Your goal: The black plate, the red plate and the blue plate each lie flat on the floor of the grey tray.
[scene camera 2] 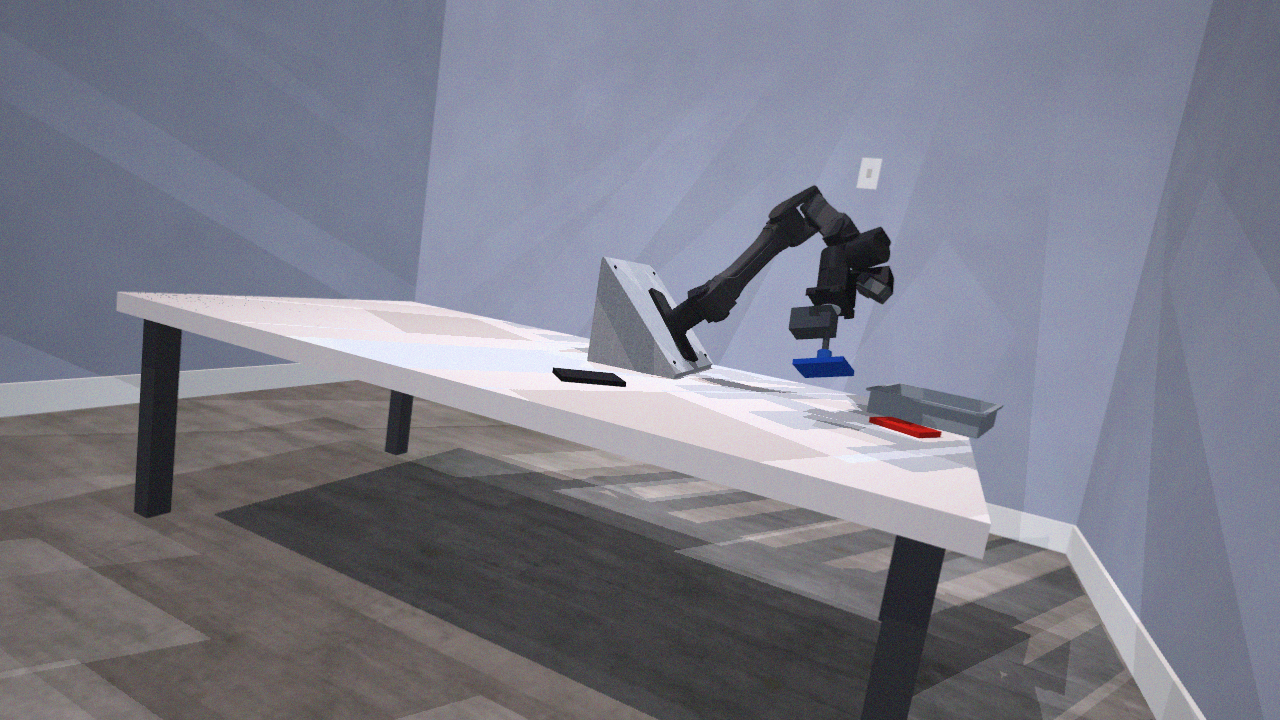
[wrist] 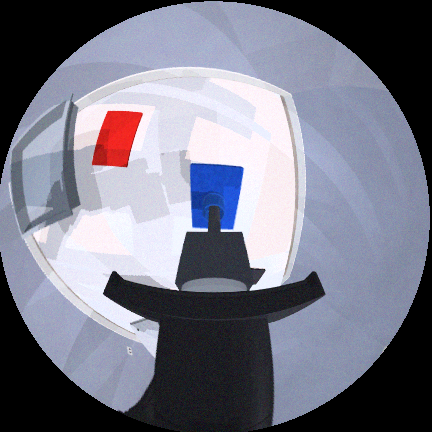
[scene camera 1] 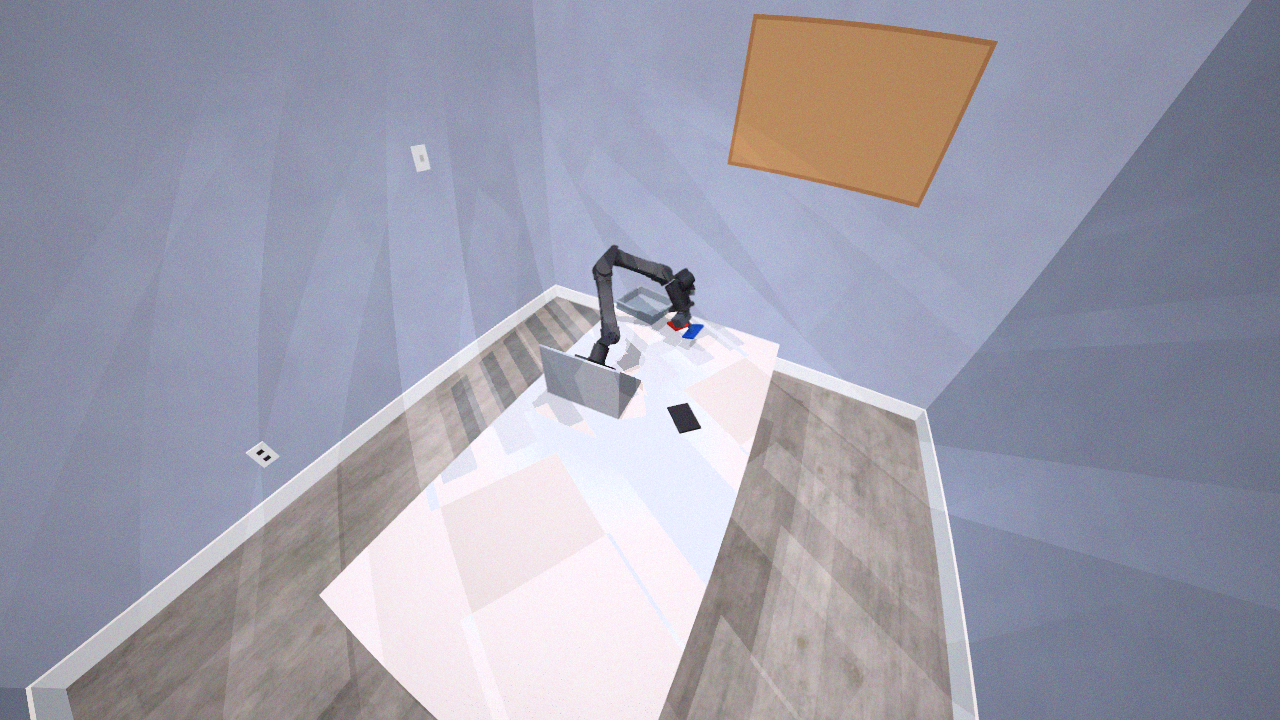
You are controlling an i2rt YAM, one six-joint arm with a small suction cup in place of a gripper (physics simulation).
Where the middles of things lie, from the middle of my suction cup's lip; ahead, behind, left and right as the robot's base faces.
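The blue plate point(scene camera 2: 838, 366) is 1 cm ahead of my suction cup and 1 cm below it, and going by their middles it's the nearest to my suction cup of the things named here. The black plate point(scene camera 2: 567, 375) is 38 cm to the right of my suction cup, 17 cm ahead of it and 10 cm below it. Then there's the grey tray point(scene camera 2: 969, 417), which is 17 cm to the left of my suction cup, 33 cm behind it and 8 cm below it.
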